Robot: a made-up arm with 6 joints. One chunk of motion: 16 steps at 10 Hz.
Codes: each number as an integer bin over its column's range. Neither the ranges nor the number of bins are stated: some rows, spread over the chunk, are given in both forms.
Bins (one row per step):
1: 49 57 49 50 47 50
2: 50 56 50 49 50 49
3: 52 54 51 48 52 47
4: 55 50 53 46 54 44
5: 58 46 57 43 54 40
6: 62 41 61 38 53 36
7: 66 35 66 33 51 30
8: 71 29 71 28 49 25
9: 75 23 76 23 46 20
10: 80 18 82 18 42 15
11: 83 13 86 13 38 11
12: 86 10 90 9 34 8
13: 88 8 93 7 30 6
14: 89 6 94 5 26 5
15: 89 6 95 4 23 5
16: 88 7 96 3 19 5
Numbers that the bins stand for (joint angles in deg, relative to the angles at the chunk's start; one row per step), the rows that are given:
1: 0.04 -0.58 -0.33 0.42 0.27 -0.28
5: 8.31 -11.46 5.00 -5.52 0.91 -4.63
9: 23.94 -34.23 17.67 -22.48 0.18 -13.31
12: 34.05 -47.10 27.00 -34.36 -0.91 -18.53
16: 35.89 -50.07 31.00 -39.45 -2.27 -19.83
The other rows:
2: 0.96 -1.57 0.33 -0.42 0.55 -0.72
3: 2.80 -3.55 1.00 -1.27 0.73 -1.59
4: 5.56 -7.51 2.33 -2.97 0.91 -2.89
6: 11.99 -16.41 7.67 -9.76 0.82 -6.36
7: 15.67 -22.35 11.00 -14.00 0.64 -8.97
8: 20.26 -28.29 14.33 -18.24 0.45 -11.14
10: 28.54 -39.18 21.67 -26.73 -0.18 -15.48
11: 31.29 -44.13 24.33 -30.97 -0.55 -17.22
13: 35.89 -49.08 29.00 -36.06 -1.27 -19.39
14: 36.81 -51.06 29.67 -37.76 -1.64 -19.83
15: 36.81 -51.06 30.33 -38.61 -1.91 -19.83

